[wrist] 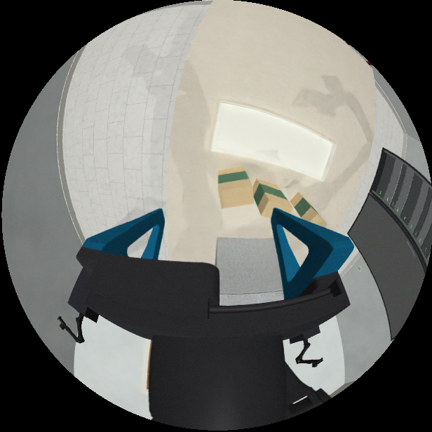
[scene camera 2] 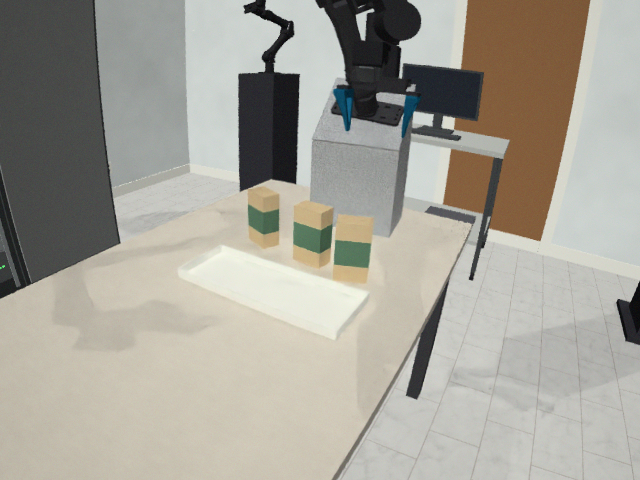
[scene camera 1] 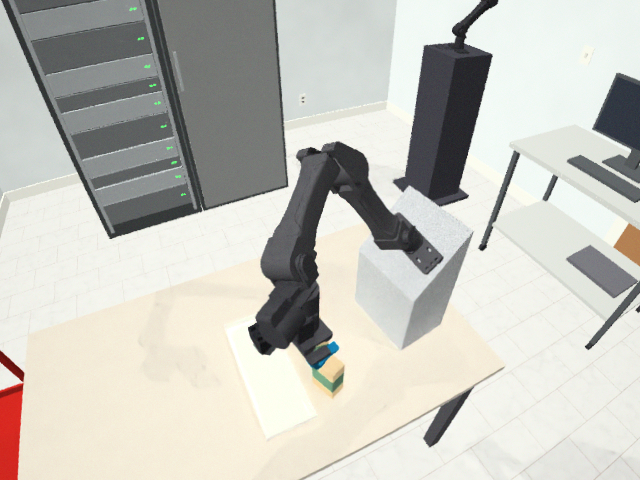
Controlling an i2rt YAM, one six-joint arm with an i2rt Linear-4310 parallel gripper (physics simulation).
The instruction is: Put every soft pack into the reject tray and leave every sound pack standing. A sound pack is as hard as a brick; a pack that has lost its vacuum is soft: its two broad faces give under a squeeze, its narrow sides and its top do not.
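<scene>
Three tan packs with green bands stand upright in a row beside the white reject tray. The right pack is nearest the table's edge, the middle pack is next to it, and the left pack is at the far end. No pack shows in the tray. My gripper is open and empty, its blue fingers wide apart, above the level of the packs. The arm hides much of the row in scene camera 1. Softness cannot be seen.
The grey speckled block that bears the arm stands on the table behind the packs. The table's edge runs beyond the right pack. A server rack, a dark pedestal and a desk with a monitor stand off the table.
</scene>
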